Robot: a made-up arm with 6 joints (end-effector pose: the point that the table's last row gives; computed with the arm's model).
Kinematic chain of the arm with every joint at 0, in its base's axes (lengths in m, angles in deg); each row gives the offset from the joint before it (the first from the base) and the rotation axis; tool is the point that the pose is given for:
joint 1: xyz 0 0 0.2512 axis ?
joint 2: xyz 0 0 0 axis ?
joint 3: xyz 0 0 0.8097 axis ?
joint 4: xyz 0 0 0 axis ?
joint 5: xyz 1.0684 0 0 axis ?
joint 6: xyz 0 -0.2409 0 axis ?
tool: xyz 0 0 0
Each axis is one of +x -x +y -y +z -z.
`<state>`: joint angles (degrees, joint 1 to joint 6).
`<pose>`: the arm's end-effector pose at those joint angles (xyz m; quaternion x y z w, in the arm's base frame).
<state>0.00 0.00 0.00 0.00 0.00 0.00</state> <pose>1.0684 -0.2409 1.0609 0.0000 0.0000 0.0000 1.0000</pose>
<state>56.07 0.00 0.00 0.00 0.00 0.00</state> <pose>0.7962 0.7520 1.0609 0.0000 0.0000 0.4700 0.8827</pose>
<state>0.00 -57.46 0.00 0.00 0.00 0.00</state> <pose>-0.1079 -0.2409 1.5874 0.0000 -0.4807 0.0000 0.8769</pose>
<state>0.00 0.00 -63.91 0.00 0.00 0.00</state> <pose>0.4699 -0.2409 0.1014 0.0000 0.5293 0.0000 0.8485</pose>
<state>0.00 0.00 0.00 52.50 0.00 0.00</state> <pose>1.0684 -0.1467 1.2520 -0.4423 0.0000 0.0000 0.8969</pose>
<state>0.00 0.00 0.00 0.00 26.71 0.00</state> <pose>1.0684 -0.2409 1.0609 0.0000 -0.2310 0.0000 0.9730</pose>
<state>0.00 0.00 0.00 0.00 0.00 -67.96</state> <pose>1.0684 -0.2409 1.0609 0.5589 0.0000 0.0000 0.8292</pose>
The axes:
joint 1: +z
joint 2: +y
joint 3: -y
joint 4: -x
joint 5: -y
joint 6: -x

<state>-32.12 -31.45 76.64 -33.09 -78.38 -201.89</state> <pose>-0.6402 0.1636 1.9984 -0.9673 -0.0606 -0.2243 0.1021</pose>
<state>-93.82 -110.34 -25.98 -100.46 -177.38 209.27</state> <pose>0.0715 0.4146 1.0097 0.7005 0.2460 -0.6430 0.1877</pose>
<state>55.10 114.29 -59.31 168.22 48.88 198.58</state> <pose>-0.3755 -0.1261 -0.2498 0.3368 -0.8729 0.1078 0.3362</pose>
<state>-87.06 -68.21 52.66 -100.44 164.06 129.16</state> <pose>-0.0127 1.0975 1.5904 -0.6153 0.4630 0.6378 0.0161</pose>
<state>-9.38 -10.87 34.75 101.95 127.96 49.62</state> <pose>0.4285 -0.0202 1.9748 0.6080 0.7380 -0.2172 0.1963</pose>
